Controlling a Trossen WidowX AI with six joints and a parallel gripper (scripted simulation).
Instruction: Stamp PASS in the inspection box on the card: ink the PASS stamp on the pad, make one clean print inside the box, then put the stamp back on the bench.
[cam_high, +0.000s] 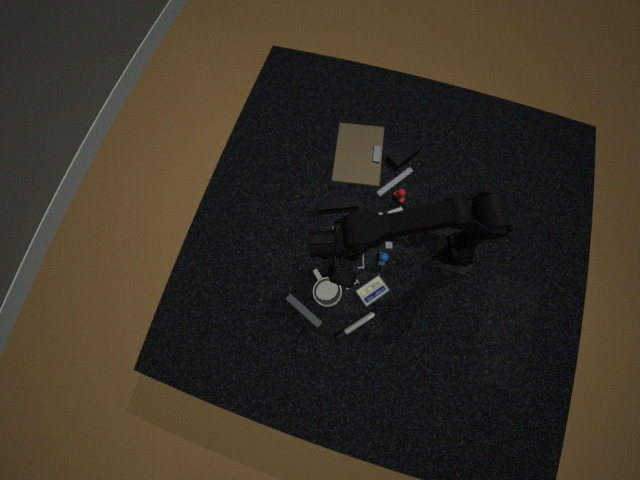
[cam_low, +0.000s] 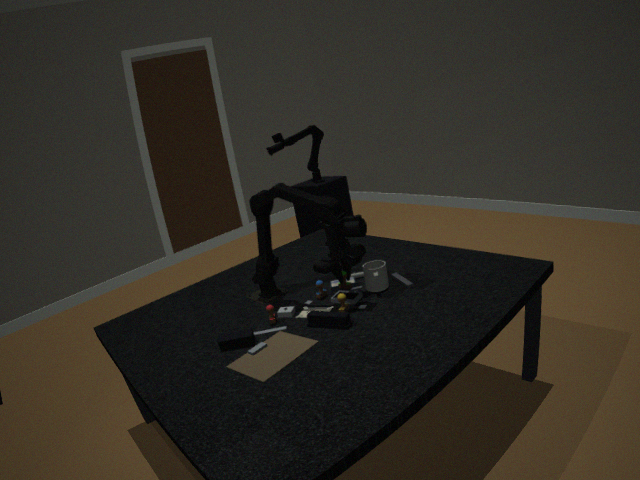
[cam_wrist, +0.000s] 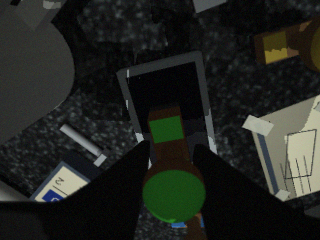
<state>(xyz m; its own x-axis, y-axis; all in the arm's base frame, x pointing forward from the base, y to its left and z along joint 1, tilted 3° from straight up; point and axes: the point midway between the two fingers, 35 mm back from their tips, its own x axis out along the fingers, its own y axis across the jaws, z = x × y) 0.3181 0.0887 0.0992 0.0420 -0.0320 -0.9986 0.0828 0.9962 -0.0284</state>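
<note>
Now: gripper tip 10 mm past the ink pad and 60 mm above it. From my gripper tip the other things lie so: yellow-knob stamp 50 mm ahead, 80 mm to the right, 50 mm below; then blue-knob stamp 100 mm behind, 20 mm to the right, 50 mm below; then PASS stamp 10 mm below.
</note>
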